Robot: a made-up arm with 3 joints. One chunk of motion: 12 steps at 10 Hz.
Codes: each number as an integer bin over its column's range. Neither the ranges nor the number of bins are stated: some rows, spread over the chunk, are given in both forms.
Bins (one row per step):
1: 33 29 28
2: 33 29 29
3: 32 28 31
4: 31 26 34
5: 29 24 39
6: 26 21 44
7: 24 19 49
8: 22 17 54
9: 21 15 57
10: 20 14 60
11: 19 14 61
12: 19 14 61
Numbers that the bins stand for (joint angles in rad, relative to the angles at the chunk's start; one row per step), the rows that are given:
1: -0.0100 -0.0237 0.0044
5: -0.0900 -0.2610 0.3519
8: -0.2300 -0.5932 0.8257
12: -0.2900 -0.7356 1.0468
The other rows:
2: -0.0100 -0.0237 0.0360
3: -0.0300 -0.0711 0.0992
4: -0.0500 -0.1660 0.1940
6: -0.1500 -0.4033 0.5098
7: -0.1900 -0.4983 0.6678
9: -0.2500 -0.6881 0.9205
10: -0.2700 -0.7356 1.0152
11: -0.2900 -0.7356 1.0468

